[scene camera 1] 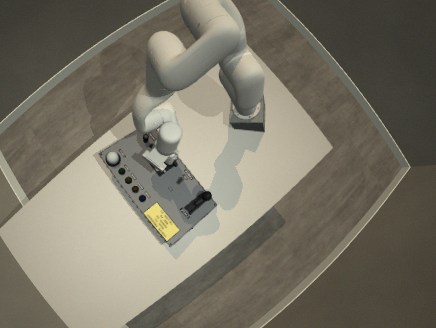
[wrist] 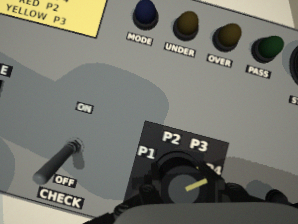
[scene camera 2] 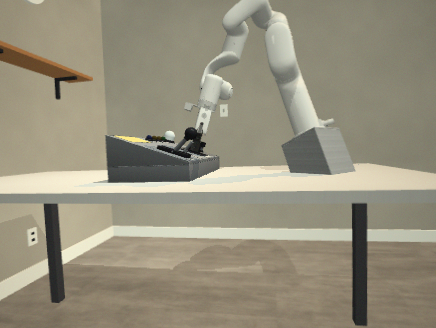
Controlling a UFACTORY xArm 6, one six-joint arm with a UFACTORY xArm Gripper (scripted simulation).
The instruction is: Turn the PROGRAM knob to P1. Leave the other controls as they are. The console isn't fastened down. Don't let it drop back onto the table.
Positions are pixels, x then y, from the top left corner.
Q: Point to a grey sloped console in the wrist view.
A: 126, 91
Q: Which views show the grey sloped console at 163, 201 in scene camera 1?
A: Scene camera 1, the wrist view and scene camera 2: all of them.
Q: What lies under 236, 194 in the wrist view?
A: My gripper.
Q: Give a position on a grey sloped console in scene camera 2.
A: At 129, 159
